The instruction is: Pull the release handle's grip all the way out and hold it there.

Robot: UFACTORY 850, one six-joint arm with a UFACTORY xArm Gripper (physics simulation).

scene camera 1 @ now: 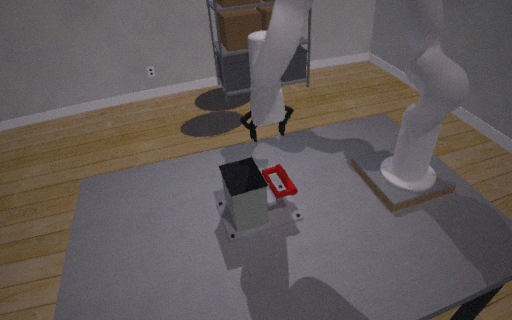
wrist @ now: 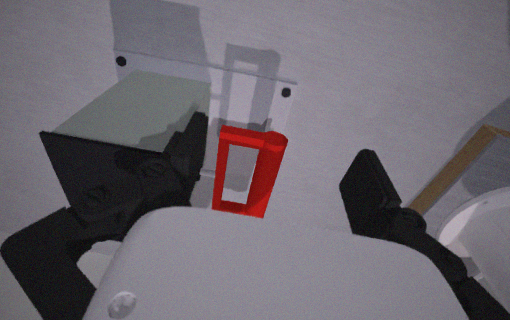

Labels:
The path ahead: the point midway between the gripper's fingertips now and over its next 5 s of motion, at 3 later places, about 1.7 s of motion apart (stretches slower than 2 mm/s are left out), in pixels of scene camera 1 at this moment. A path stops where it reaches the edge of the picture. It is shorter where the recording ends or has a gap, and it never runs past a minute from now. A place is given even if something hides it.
The gripper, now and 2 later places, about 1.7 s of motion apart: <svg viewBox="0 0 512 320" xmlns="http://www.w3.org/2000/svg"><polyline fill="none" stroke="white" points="268,136 280,166 285,184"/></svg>

